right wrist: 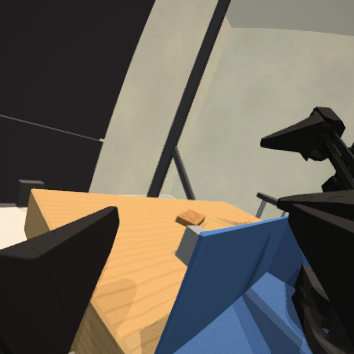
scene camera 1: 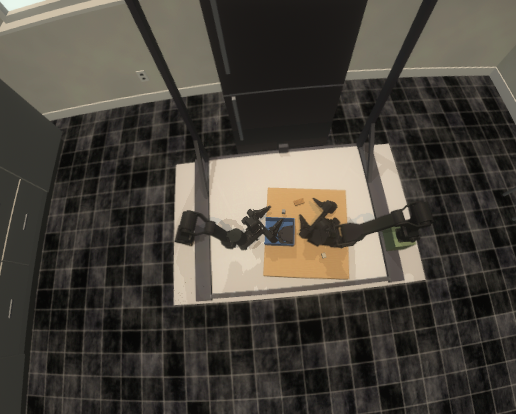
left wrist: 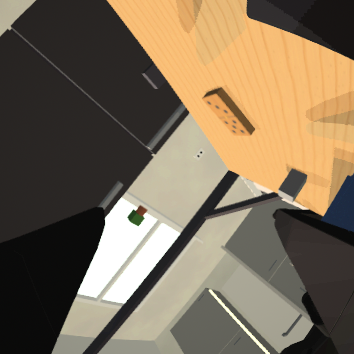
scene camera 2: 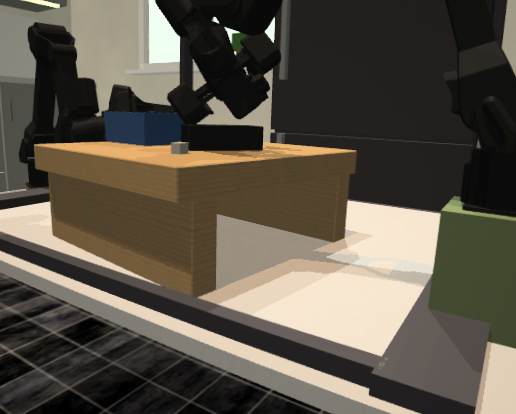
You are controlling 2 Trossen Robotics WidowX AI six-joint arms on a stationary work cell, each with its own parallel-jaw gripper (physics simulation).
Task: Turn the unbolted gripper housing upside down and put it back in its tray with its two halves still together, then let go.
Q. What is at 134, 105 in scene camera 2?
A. My right gripper.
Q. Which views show my left gripper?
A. The right wrist view, scene camera 1, the left wrist view and scene camera 2: all of them.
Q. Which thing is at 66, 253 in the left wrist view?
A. My left gripper.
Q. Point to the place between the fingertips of my right gripper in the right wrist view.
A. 203, 213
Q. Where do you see a black block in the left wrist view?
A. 322, 29
